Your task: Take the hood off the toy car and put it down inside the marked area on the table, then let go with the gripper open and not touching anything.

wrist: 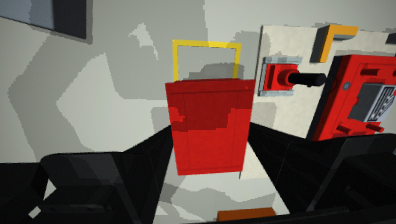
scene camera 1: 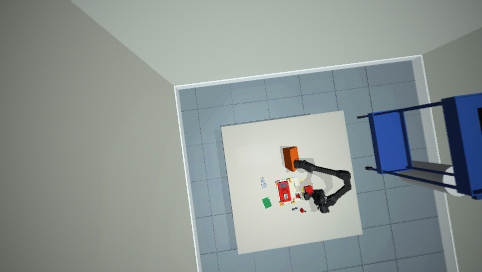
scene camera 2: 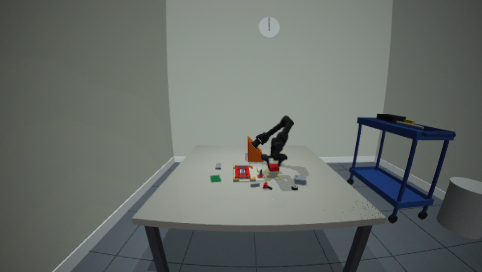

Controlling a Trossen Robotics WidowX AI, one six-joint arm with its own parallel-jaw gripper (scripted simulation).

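The gripper (wrist: 208, 127) is holding a hood (wrist: 210, 119).
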